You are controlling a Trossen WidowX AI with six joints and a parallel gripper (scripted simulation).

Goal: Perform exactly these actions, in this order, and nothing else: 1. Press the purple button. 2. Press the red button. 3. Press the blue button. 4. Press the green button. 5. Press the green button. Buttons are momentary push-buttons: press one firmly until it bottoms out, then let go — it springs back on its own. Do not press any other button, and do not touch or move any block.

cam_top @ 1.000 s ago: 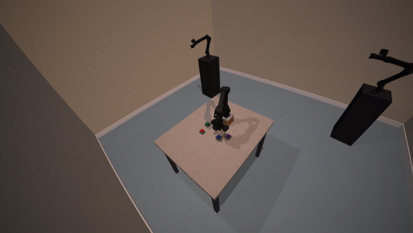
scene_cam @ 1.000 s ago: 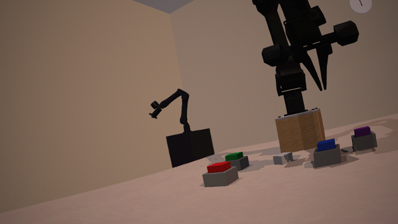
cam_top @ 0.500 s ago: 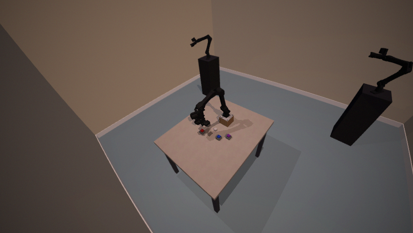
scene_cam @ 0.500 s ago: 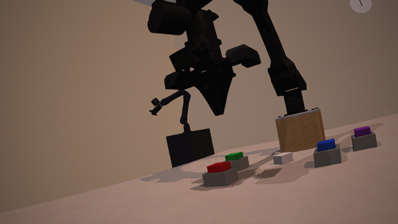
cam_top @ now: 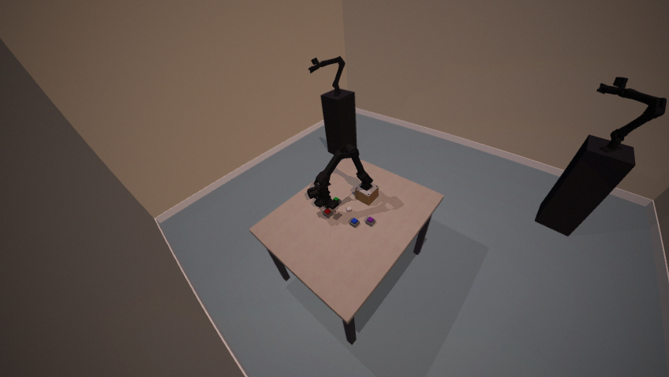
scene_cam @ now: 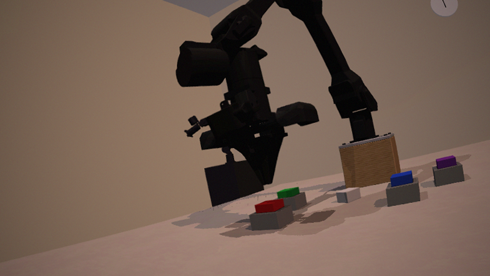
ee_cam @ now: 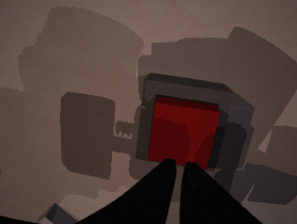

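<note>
Now: gripper tip 3 cm above the red button. From my gripper tip the other things lie so: green button 12 cm behind, 4 cm to the right, 3 cm below; then small grey block 12 cm behind, 8 cm to the left, 6 cm below; then blue button 20 cm to the left, 5 cm behind, 3 cm below.
</note>
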